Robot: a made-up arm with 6 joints.
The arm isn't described. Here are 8 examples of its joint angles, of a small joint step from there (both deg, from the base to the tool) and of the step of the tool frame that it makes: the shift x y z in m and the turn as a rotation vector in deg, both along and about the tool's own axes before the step.
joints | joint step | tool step
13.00 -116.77 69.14 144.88 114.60 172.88 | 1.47 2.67 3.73 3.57 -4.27 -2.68 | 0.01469 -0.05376 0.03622 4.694 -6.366 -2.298
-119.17 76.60 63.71 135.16 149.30 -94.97 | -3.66 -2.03 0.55 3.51 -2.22 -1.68 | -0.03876 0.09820 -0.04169 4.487 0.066 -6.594
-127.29 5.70 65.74 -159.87 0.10 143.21 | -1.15 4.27 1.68 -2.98 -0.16 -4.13 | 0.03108 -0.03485 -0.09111 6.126 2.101 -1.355
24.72 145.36 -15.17 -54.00 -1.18 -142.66 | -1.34 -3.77 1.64 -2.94 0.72 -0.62 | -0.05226 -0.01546 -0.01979 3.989 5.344 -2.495
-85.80 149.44 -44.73 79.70 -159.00 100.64 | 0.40 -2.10 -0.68 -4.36 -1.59 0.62 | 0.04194 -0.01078 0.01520 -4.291 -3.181 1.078
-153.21 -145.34 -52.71 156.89 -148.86 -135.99 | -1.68 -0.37 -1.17 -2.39 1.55 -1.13 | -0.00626 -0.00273 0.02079 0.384 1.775 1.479
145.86 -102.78 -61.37 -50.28 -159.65 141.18 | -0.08 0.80 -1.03 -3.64 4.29 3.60 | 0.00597 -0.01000 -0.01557 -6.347 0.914 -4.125
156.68 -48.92 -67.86 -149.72 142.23 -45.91 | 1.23 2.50 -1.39 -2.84 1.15 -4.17 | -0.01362 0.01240 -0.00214 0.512 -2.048 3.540
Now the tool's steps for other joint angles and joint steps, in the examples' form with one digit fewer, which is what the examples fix.
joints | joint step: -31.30 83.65 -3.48 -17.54 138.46 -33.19 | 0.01 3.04 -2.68 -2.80 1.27 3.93
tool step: -0.0800 -0.0050 0.0215 -7.25 3.32 -2.51
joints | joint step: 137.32 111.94 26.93 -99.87 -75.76 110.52 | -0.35 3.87 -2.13 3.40 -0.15 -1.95
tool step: -0.0257 -0.0109 -0.1038 6.96 4.39 0.80
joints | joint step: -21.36 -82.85 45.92 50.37 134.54 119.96 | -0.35 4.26 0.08 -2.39 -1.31 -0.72
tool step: -0.0996 -0.0430 0.0765 1.64 1.39 5.26
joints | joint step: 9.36 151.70 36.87 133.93 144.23 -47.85 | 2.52 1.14 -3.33 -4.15 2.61 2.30
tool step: -0.0048 -0.0157 -0.0622 -1.55 -6.49 0.39
